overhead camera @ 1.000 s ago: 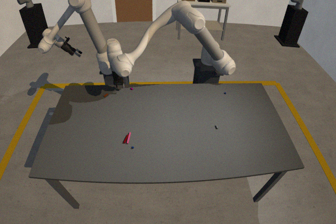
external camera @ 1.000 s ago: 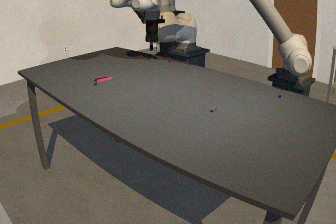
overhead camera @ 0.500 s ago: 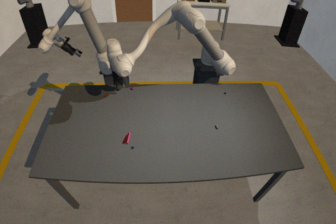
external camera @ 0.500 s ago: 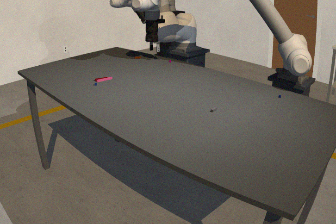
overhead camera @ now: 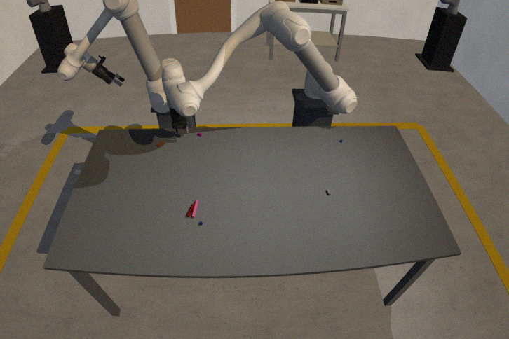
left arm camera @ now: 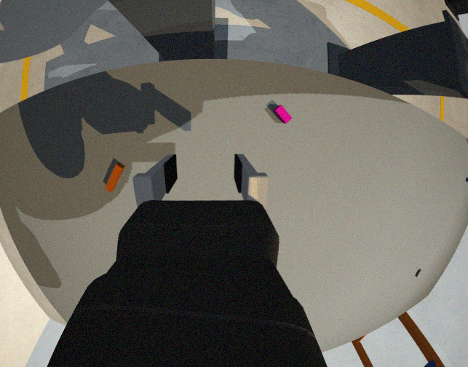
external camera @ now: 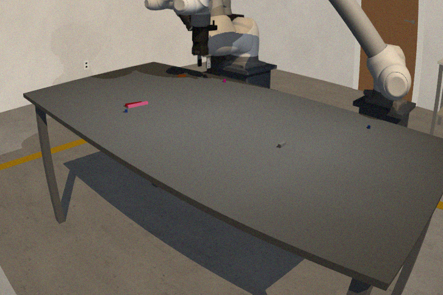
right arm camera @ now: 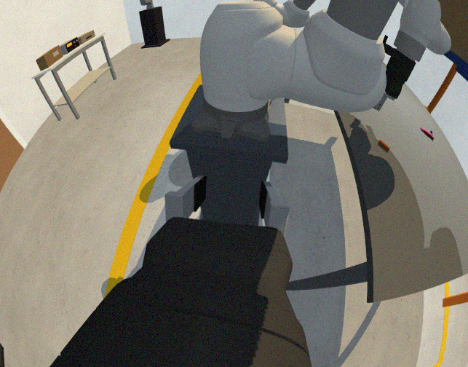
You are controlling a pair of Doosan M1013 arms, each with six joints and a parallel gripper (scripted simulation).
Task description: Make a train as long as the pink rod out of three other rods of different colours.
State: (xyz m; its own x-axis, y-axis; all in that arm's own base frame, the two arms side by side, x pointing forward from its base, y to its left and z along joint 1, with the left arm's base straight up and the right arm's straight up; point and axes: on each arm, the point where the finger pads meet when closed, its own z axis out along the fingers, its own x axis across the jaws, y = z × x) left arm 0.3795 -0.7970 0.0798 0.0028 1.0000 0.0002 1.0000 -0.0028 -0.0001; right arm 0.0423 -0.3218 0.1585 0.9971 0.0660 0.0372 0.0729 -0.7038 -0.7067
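My left hand is 730 mm to the right of the grey rod, 350 mm short of it and 70 mm above it. Round my left hand: magenta rod 80 mm to the left, 70 mm below, 50 mm behind; orange rod 120 mm to the right, 70 mm below, 30 mm ahead; pink rod 450 mm ahead, 120 mm to the left, 70 mm below.
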